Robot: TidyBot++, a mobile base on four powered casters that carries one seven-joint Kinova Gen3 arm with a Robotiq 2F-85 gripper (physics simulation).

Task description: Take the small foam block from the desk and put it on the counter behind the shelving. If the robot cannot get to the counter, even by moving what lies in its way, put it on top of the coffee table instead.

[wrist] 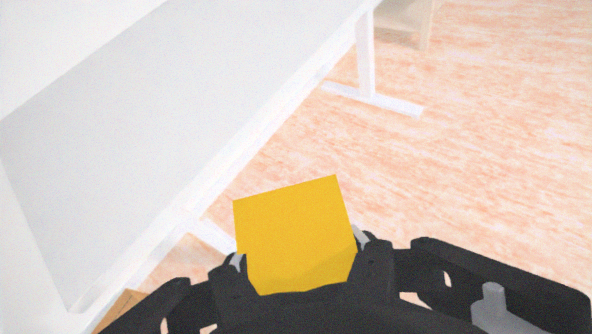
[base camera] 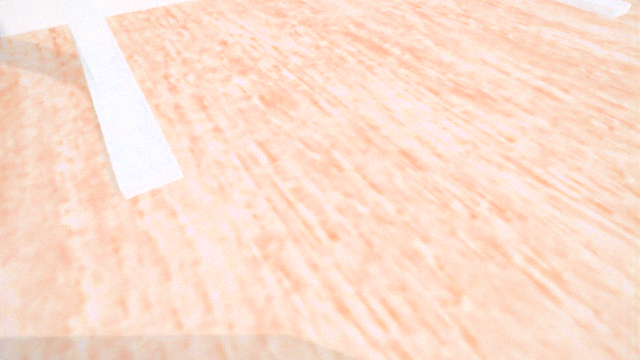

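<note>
The small foam block is yellow and sits between the fingers at the lower middle of the wrist view. My gripper is shut on it, one finger on each side. The desk is a long white and grey top that runs diagonally across the left of the wrist view. The block shows in front of the floor, to the right of the desk's edge. The counter, the shelving and the coffee table cannot be made out in these views.
A white desk leg with a floor bar stands beyond the block. A beige piece of furniture stands at the top. A brown object shows at the lower left. In the base camera view a white foot bar lies on the wood-patterned floor.
</note>
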